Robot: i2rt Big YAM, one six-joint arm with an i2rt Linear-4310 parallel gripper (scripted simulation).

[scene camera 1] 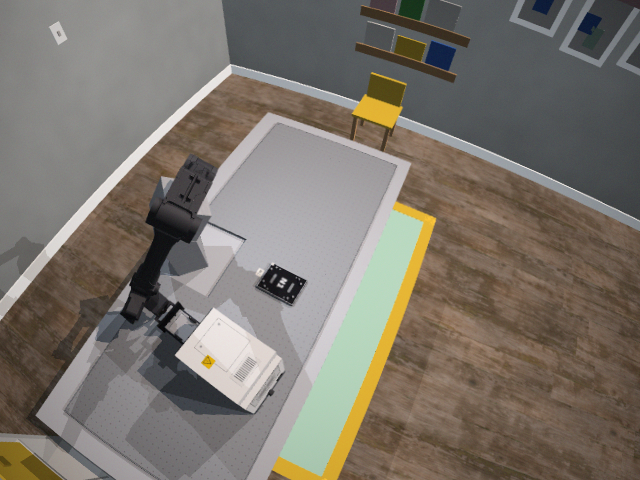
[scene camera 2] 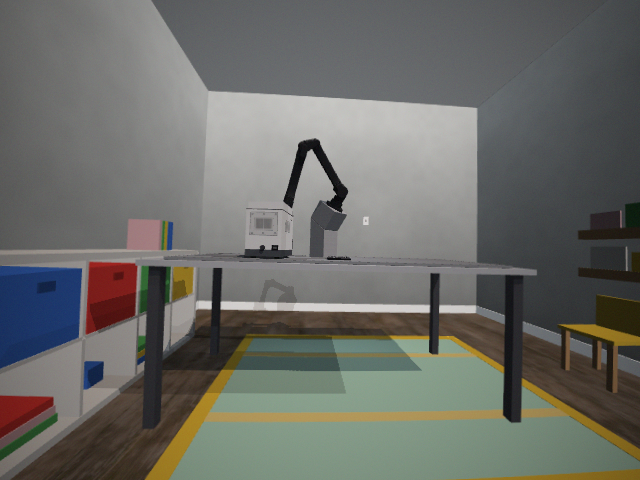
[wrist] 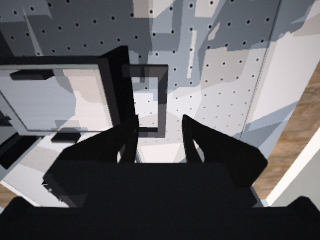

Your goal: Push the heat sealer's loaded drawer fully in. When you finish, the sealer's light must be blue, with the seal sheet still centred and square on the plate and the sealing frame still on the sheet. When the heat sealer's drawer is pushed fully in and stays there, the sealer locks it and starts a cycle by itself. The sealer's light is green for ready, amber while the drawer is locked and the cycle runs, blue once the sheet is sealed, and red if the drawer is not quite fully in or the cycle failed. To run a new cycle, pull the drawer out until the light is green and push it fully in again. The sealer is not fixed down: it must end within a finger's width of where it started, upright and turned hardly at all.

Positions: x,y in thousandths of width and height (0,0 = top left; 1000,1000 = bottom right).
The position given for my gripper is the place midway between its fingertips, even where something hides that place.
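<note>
My gripper (wrist: 502,498) is visible, as is a white heat sealer (scene camera 1: 370,757).
</note>
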